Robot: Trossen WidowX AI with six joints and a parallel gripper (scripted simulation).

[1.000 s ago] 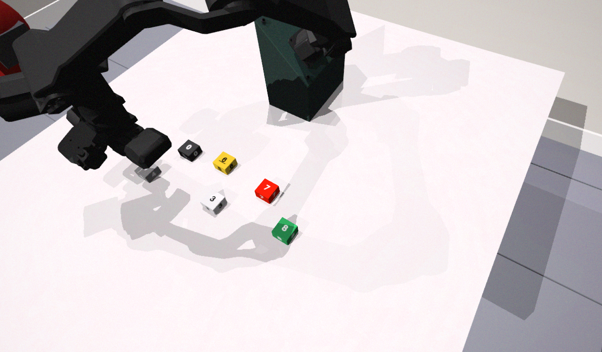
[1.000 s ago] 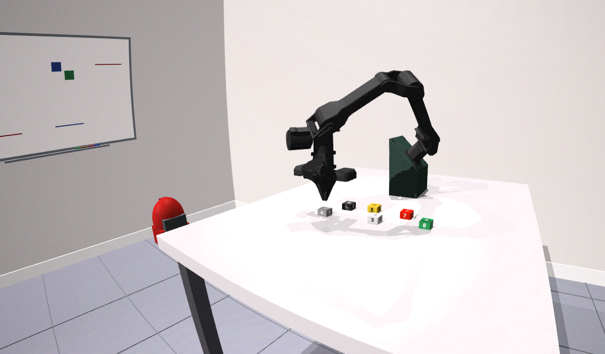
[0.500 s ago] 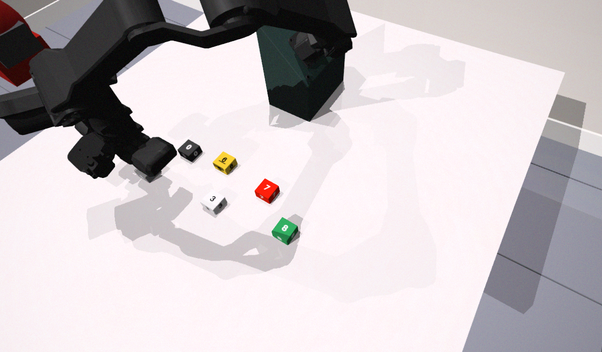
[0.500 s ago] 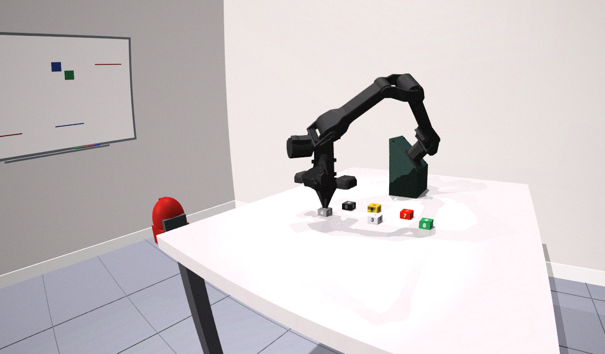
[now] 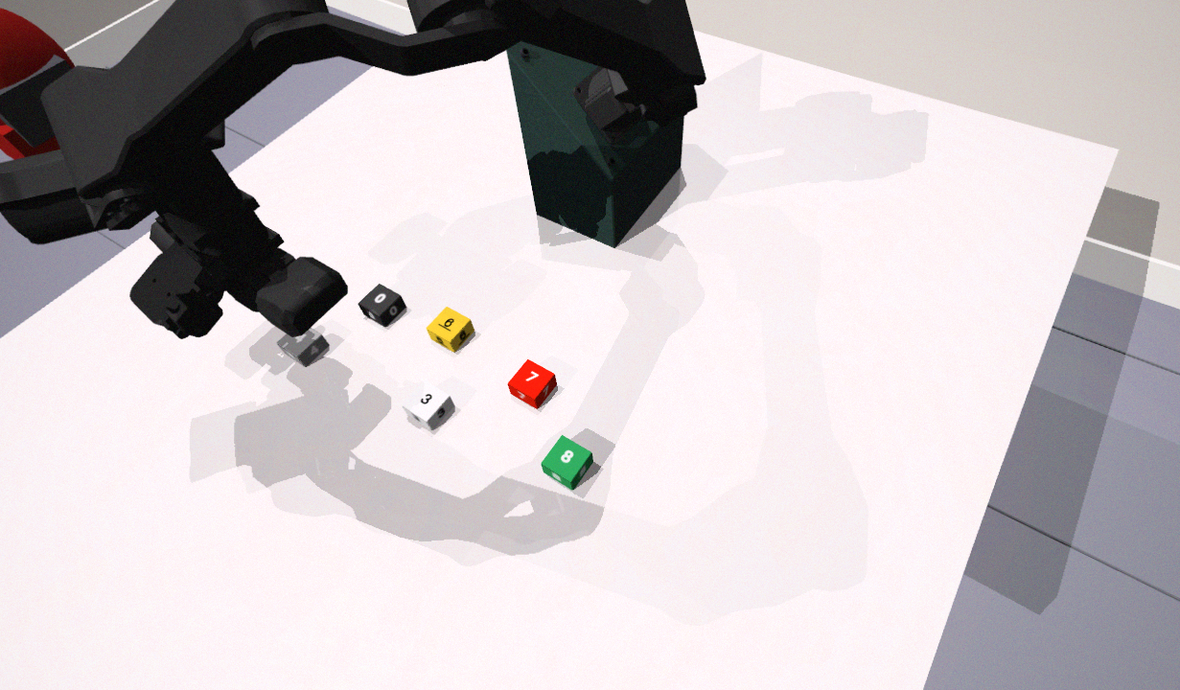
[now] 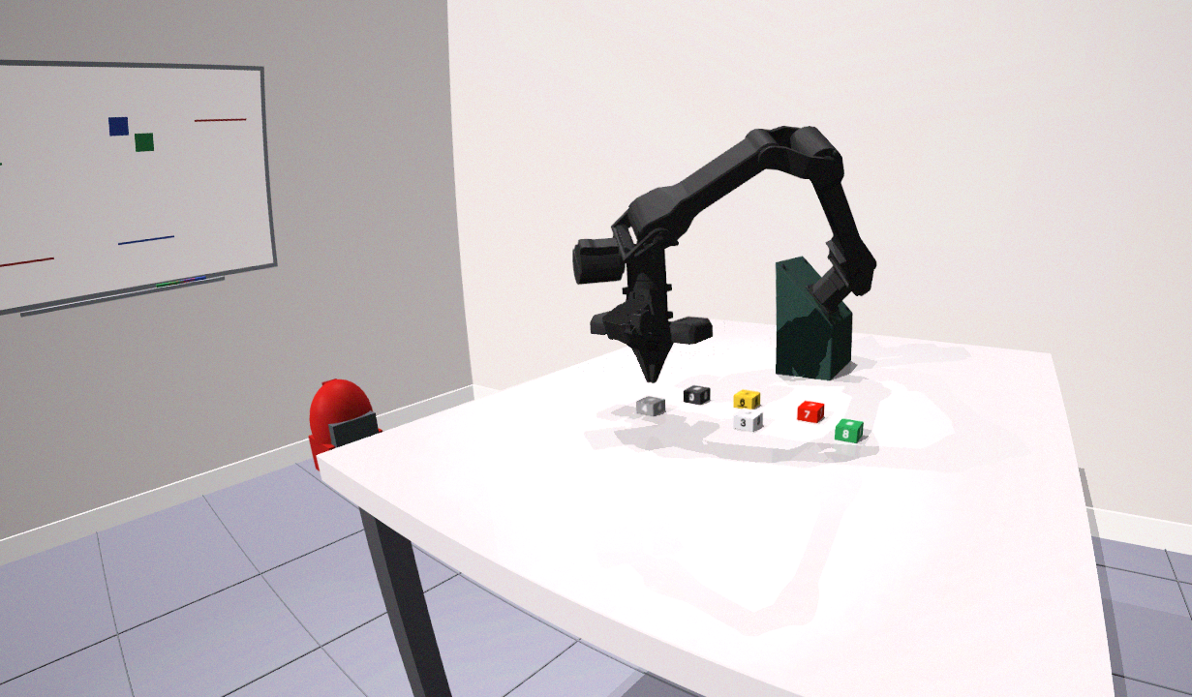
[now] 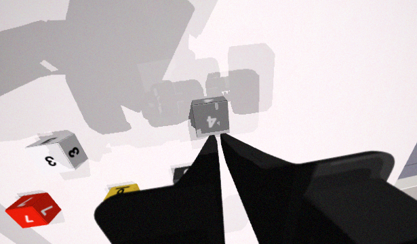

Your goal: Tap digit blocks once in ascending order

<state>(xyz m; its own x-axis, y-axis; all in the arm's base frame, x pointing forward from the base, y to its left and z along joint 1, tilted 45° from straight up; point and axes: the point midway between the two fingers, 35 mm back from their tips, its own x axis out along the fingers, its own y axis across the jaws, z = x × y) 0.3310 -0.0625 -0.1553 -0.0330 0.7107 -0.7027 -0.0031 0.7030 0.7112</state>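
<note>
Now: the grey 4 block 1 cm ahead of my gripper tip and 3 cm below it. Also, from my gripper tip: yellow 6 block 9 cm behind, 12 cm to the left, 3 cm below; then white 3 block 1 cm behind, 16 cm to the left, 3 cm below; then black 0 block 7 cm behind, 3 cm to the left, 3 cm below.
</note>
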